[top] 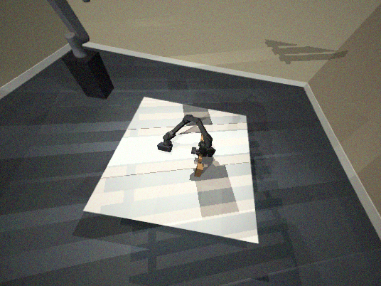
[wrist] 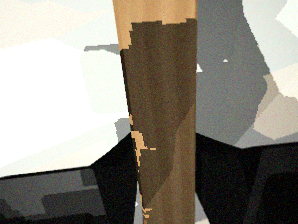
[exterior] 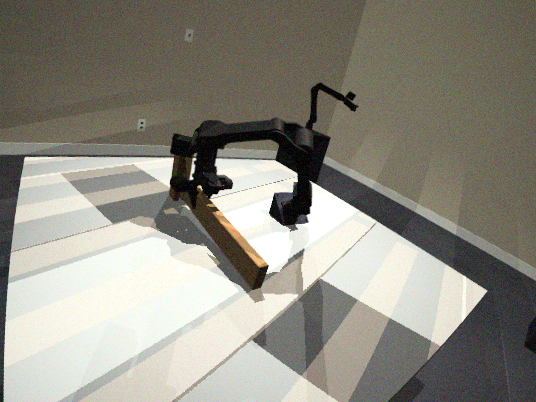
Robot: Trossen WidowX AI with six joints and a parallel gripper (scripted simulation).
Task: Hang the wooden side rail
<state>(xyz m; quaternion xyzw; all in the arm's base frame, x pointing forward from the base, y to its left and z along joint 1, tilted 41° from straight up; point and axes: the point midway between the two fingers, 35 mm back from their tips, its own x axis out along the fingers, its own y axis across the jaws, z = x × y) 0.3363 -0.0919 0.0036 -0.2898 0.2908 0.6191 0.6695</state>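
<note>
Right now my gripper tip is 1 cm past the headboard post, 16 cm to the left of it and 4 cm below it.
</note>
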